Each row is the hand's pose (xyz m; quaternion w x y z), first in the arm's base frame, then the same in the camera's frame.
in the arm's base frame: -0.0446 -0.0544 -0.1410 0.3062 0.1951 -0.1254 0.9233
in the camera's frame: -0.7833 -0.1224 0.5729 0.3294 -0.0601 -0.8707 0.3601
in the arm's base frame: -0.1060 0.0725 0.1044 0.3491 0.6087 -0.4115 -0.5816
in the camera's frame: -1.0375 -0.2054 0.6656 0.5867 -0.6105 0.1738 0.5029
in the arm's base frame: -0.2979 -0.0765 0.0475 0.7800 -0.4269 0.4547 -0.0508
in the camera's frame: -1.0675 0.0157 0.5538 0.8434 0.4874 0.1604 -0.1590
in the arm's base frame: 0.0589 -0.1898 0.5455 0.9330 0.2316 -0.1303 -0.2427
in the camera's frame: -1.3235 -0.5004 0.3167 0.2028 0.7906 -0.3186 -0.4821
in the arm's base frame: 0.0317 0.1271 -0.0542 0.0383 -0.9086 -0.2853 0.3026
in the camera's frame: -0.8374 -0.2629 0.7267 0.6469 -0.6686 -0.0321 -0.3654
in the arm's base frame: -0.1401 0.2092 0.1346 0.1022 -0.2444 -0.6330 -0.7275
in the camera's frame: -1.0912 -0.2155 0.7989 0.2728 0.0403 -0.2107 0.9378
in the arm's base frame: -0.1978 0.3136 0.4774 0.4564 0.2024 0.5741 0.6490
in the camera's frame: -1.4271 -0.3419 0.8535 0.5479 0.4014 -0.3694 0.6342
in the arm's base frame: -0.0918 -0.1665 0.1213 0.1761 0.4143 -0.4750 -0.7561
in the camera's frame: -1.0263 -0.1800 0.4272 0.6341 -0.4280 -0.0434 0.6425
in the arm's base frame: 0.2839 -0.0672 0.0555 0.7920 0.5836 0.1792 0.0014
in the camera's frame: -0.7972 -0.4952 0.4863 0.0892 0.9113 -0.4005 0.0327
